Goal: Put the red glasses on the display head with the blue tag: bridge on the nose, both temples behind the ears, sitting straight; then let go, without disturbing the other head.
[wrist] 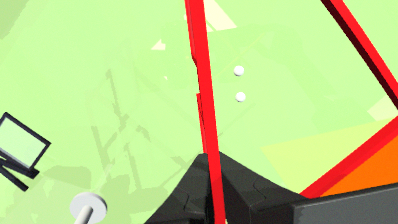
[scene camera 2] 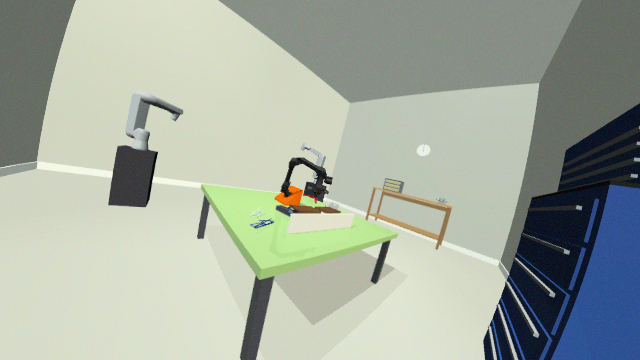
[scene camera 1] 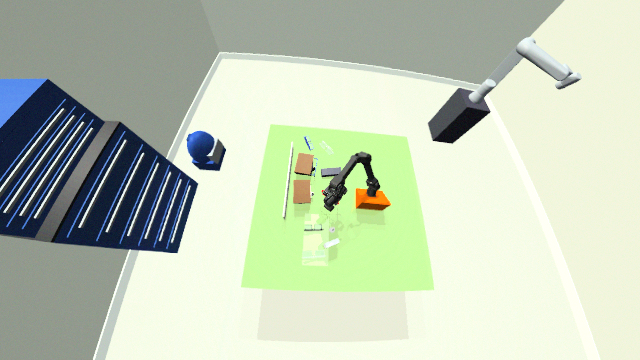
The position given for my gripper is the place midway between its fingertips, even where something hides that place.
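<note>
There is a long white panel [scene camera 2: 297,223] that I can see, and my own gripper [wrist: 209,161] is visible to me as well.
</note>
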